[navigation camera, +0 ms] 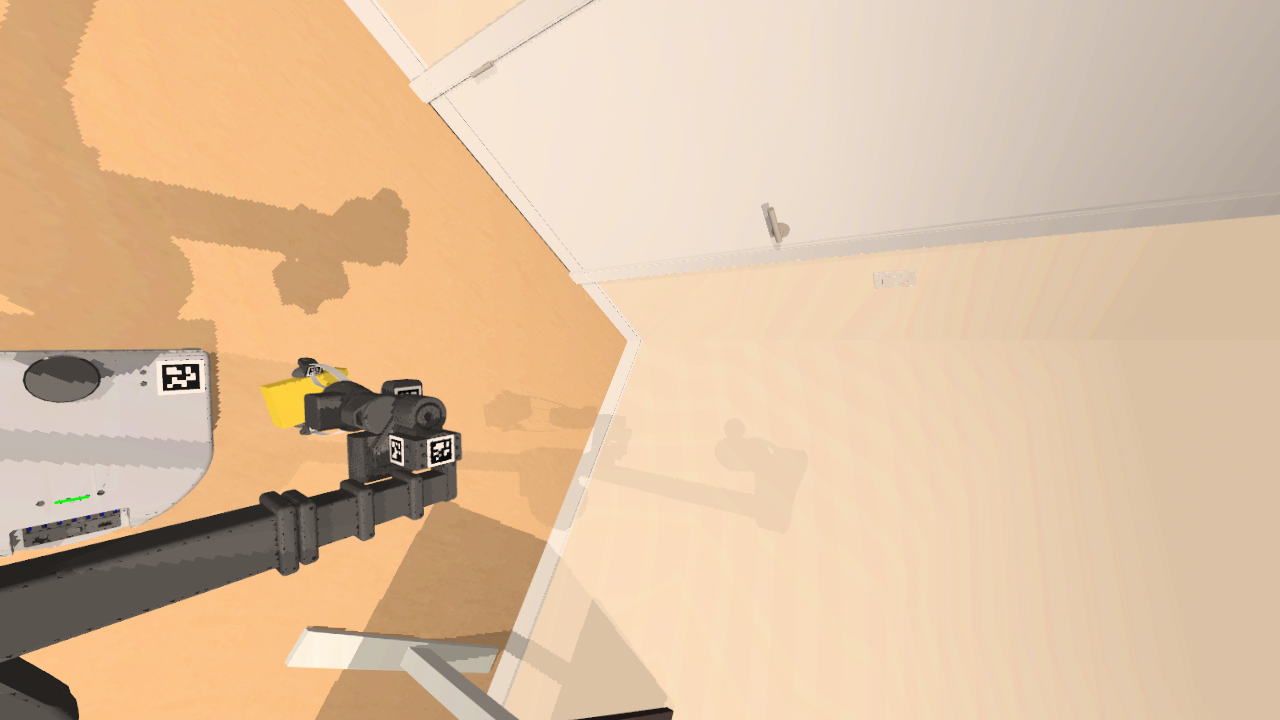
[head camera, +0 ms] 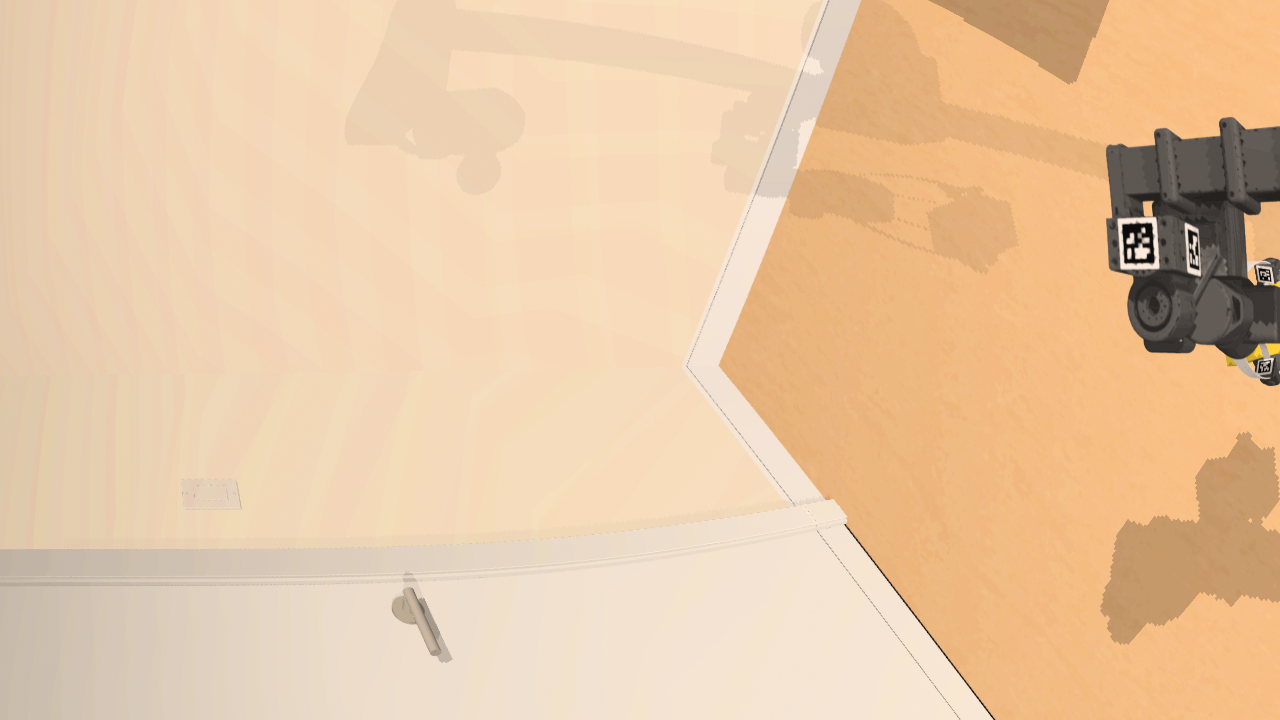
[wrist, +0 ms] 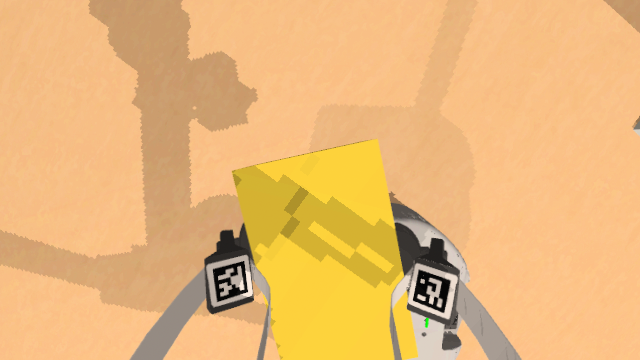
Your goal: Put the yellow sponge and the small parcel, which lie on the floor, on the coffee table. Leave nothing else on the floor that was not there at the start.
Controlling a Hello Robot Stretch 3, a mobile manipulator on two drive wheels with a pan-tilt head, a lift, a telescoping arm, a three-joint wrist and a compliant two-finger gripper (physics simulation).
Scene:
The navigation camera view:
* my gripper: 302, 395
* white door: 634, 145
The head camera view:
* white door: 784, 607
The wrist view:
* my gripper: 330, 241

